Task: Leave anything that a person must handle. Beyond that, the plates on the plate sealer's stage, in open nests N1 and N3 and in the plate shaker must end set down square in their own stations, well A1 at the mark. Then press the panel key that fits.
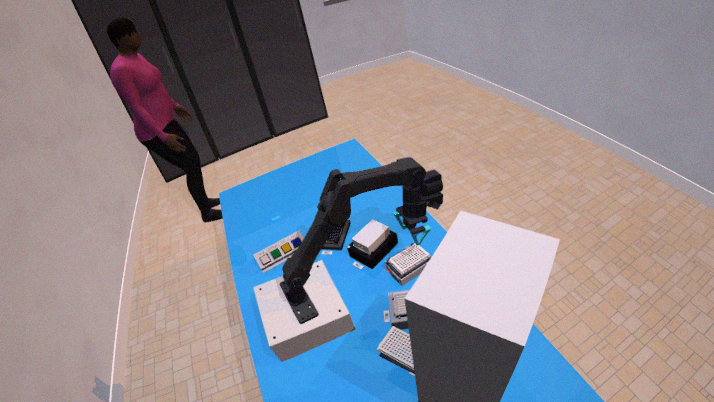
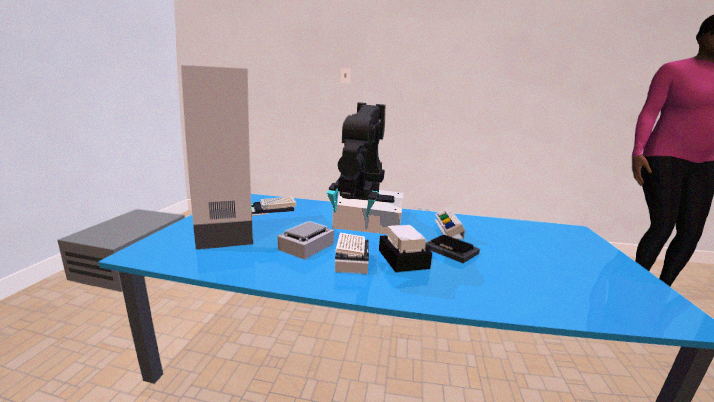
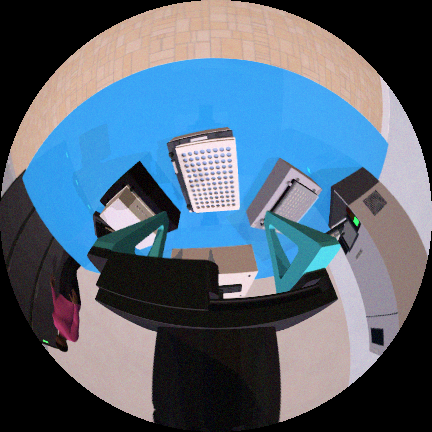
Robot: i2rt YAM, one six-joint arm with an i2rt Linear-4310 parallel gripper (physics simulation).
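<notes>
My gripper (image 1: 411,236) (image 2: 351,220) (image 3: 215,216) is open and empty, above and on the arm's side of a white well plate (image 1: 410,257) (image 2: 351,243) (image 3: 212,175). That plate sits askew on a station whose dark edge shows beside it. A grey plate (image 2: 306,230) (image 3: 296,200) lies on a grey station (image 2: 305,247) (image 3: 270,192). A white block-like item (image 1: 371,235) (image 2: 407,237) sits on a black station (image 1: 372,256) (image 2: 407,260) (image 3: 152,187). A dark plate (image 2: 451,244) is in a low black nest. A white well plate (image 1: 398,345) (image 2: 278,202) lies near the tower. Station labels and A1 marks are unreadable.
The key panel (image 1: 280,251) (image 2: 450,224) has white, green, yellow and blue keys. A tall tower (image 1: 482,280) (image 2: 217,150) (image 3: 382,215) stands beside the stations. A person (image 1: 142,95) (image 2: 677,115) (image 3: 66,315) in pink stands by the table (image 1: 295,185) (image 2: 540,280).
</notes>
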